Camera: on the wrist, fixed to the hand. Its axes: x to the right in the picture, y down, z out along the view.
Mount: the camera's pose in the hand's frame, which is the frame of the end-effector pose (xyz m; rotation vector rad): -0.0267 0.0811 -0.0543 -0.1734 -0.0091 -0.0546
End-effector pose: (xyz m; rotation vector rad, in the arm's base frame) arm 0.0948 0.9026 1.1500 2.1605 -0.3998 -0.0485
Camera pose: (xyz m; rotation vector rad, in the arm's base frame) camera 0.0578 0.9102 1.2439 2.0004 -0.3295 -0.1194
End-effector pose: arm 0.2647 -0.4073 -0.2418 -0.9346 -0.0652 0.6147
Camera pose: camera 0.2216 -0.4256 -0.3315 -1.0942 -0.1536 0.5690
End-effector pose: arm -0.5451 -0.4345 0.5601 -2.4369 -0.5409 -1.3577
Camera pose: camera -0.5611 -0.5344 0.5587 -2.5836 -0.5151 -1.4726
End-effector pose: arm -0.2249 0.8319 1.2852 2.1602 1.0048 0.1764
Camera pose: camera -0.2158 0.8093 1.3834 1.9732 1.0045 0.2194
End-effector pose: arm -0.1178 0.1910 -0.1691 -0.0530 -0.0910 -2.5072
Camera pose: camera -0.0492 0.1373 -0.2205 -0.1347 0.1231 -2.5638
